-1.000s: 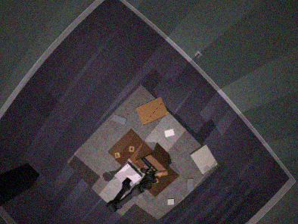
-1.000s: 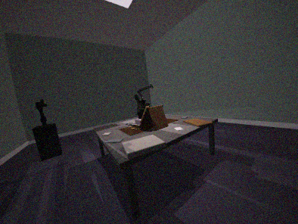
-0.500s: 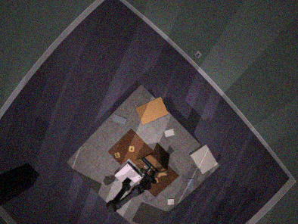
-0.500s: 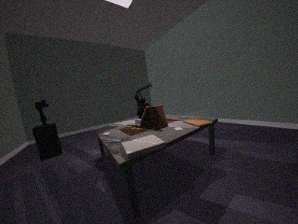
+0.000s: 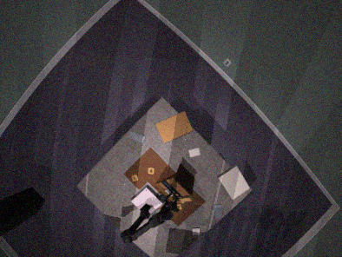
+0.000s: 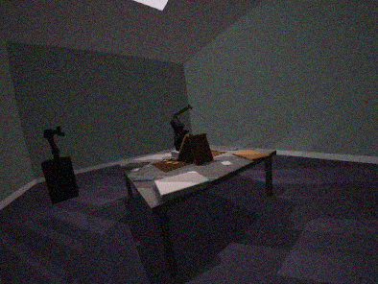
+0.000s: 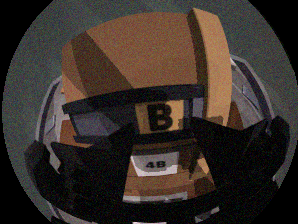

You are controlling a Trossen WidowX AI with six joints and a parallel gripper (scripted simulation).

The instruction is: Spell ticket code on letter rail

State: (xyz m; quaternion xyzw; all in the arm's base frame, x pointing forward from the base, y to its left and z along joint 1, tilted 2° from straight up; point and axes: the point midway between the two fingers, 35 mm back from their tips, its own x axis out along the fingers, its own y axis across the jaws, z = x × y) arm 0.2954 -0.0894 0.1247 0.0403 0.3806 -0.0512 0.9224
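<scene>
Right now my gripper tip is 10 mm short of the tan letter tile and 10 mm above it. The rest, counted from my gripper tip: small white card (380 mm ahead, 180 mm below, 70 mm to the left); then brown mat (180 mm below, 110 mm behind, 80 mm to the left); then white ticket (90 mm below, 50 mm behind, 20 mm to the left).
</scene>
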